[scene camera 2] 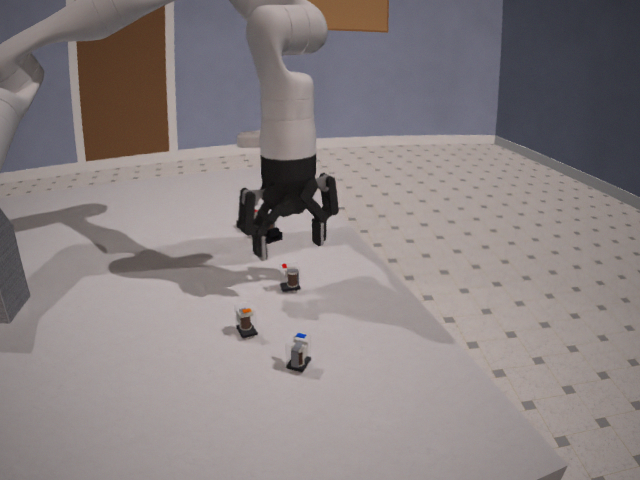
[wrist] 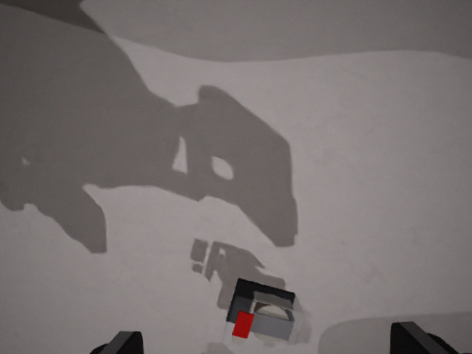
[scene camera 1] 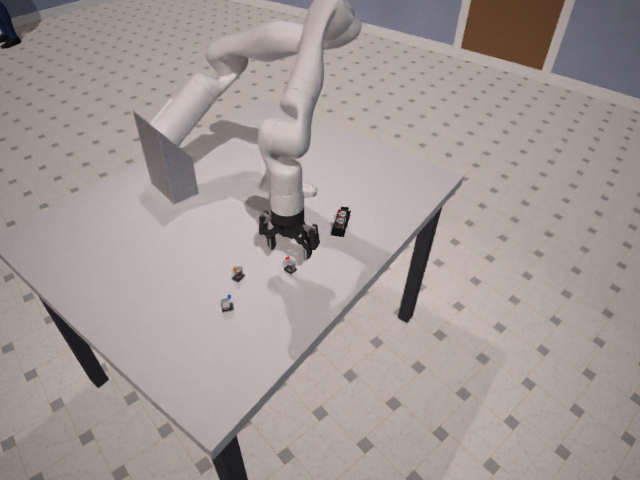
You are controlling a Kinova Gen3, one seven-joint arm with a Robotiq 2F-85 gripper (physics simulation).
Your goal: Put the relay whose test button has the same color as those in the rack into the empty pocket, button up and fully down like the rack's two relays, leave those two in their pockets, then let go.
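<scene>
The loose relay with the red button [scene camera 1: 290, 265] [scene camera 2: 292, 277] [wrist: 272, 326] stands upright on the table, button up. My gripper [scene camera 1: 290, 251] [scene camera 2: 291, 249] [wrist: 266, 342] is open and empty above it, with the fingertips apart on either side and higher than the relay. The black rack [scene camera 1: 338, 233] [scene camera 2: 274, 236] holds two relays with red buttons; in the second scene view it is partly hidden behind the gripper. The rack's empty pocket is too small to make out clearly. The rack does not show in the wrist view.
A relay with an orange button [scene camera 1: 237, 273] [scene camera 2: 245, 320] and one with a blue button [scene camera 1: 226, 304] [scene camera 2: 298, 352] stand on the table [scene camera 1: 155, 289] [scene camera 2: 155, 403]. The grey arm mount [scene camera 1: 173, 173] [scene camera 2: 11, 273] stands farther off. The arm casts shadows around the red-button relay.
</scene>
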